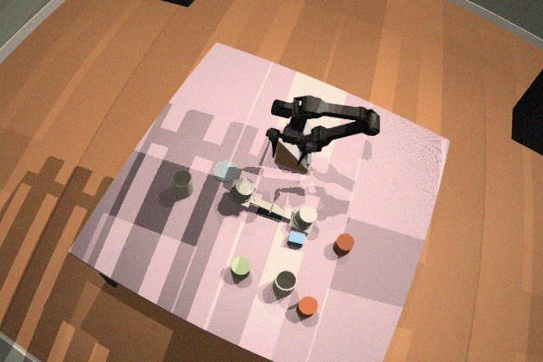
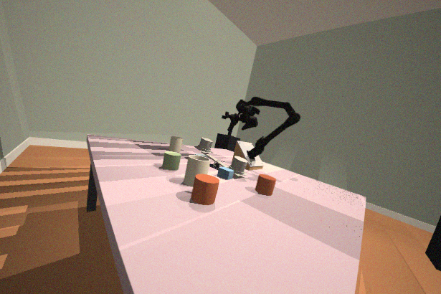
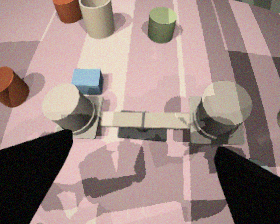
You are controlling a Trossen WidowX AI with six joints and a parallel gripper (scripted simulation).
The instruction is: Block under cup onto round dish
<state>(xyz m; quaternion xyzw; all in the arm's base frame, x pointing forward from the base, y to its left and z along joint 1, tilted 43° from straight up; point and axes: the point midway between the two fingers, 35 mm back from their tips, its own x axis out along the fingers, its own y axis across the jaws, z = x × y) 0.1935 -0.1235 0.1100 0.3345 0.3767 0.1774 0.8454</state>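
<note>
My gripper tip is 190 mm above the grey block, 140 mm to the right of it and 80 mm short of it. From my gripper tip the other things lie so: blue block (220 mm below, 170 mm ahead, 140 mm to the left); then green cylinder (350 mm ahead, 200 mm below, 10 mm to the left); then pale blue round dish (230 mm to the right, 230 mm below).
</note>
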